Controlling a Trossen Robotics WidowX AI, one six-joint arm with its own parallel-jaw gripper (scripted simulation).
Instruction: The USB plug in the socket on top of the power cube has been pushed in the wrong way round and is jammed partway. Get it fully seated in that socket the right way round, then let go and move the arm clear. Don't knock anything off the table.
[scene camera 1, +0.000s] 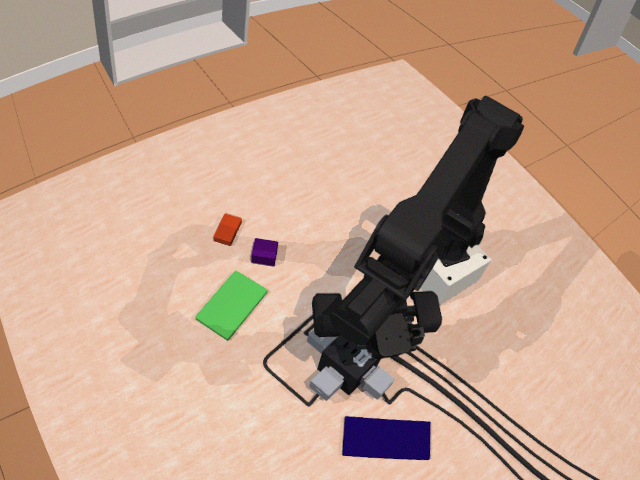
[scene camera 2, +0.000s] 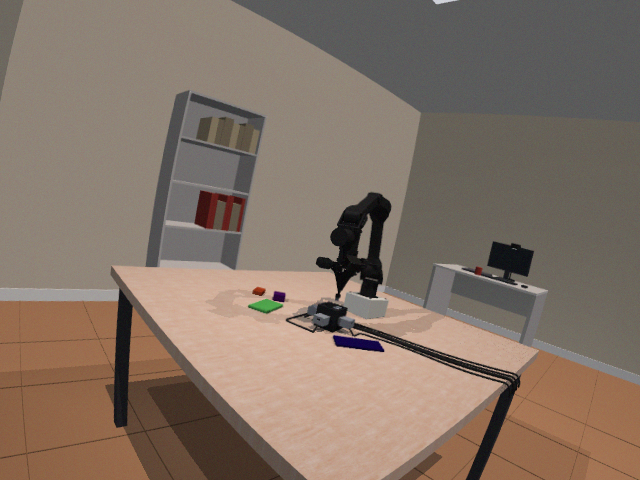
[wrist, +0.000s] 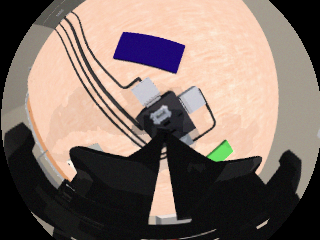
In view: the gripper (scene camera 1: 366, 338), a green pad (scene camera 1: 229, 307), a navy pad (wrist: 161, 53) and a black power cube (wrist: 179, 124).
The gripper also shows in scene camera 2 (scene camera 2: 339, 290) and in the wrist view (wrist: 164, 137).
